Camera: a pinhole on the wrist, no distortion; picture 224 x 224 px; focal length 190.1 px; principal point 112.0 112.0 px. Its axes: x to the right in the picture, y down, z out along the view. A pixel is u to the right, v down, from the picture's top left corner.
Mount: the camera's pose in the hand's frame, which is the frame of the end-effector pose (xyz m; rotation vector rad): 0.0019 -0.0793 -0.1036 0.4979 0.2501 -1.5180
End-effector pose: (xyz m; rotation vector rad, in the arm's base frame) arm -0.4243 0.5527 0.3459 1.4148 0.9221 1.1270
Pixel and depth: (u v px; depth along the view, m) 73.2 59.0 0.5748
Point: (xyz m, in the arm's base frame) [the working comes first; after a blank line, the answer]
In the camera's frame: -0.1173 -0.1603 0.5748

-0.0648 0.2391 0.0759
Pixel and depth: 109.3 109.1 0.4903
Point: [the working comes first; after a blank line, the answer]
In the camera's frame: -0.0070 -0.0075 0.4903

-0.1159 0.4359 0.0397
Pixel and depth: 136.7 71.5 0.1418
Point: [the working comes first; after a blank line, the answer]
In the camera's frame: 0.0184 -0.0302 0.1418

-0.4229 0.5284 0.1803
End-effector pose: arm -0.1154 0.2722 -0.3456 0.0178 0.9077 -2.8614
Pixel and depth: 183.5 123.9 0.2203
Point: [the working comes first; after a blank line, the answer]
In the camera's frame: 0.0829 0.0138 0.2203

-0.1358 0.4487 -0.1554
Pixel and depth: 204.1 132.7 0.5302
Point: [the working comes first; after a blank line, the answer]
In the camera's frame: 0.2569 0.0577 0.5302

-0.1770 0.5744 0.1774
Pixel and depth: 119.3 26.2 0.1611
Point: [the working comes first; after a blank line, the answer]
In the camera's frame: 0.0062 -0.0727 0.1611

-0.0436 0.3980 -0.2314
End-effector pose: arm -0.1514 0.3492 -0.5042 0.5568 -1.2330 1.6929
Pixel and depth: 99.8 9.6 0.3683
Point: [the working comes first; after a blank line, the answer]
In the camera's frame: -0.0236 -0.1984 0.3683

0.1272 0.0770 -0.5147
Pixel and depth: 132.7 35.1 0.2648
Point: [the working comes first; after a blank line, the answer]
In the camera's frame: 0.0288 -0.1071 0.2648

0.0942 0.2133 -0.4687
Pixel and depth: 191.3 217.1 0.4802
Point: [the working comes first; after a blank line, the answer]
In the camera's frame: 0.2003 0.2655 0.4802

0.1361 0.2196 -0.0073
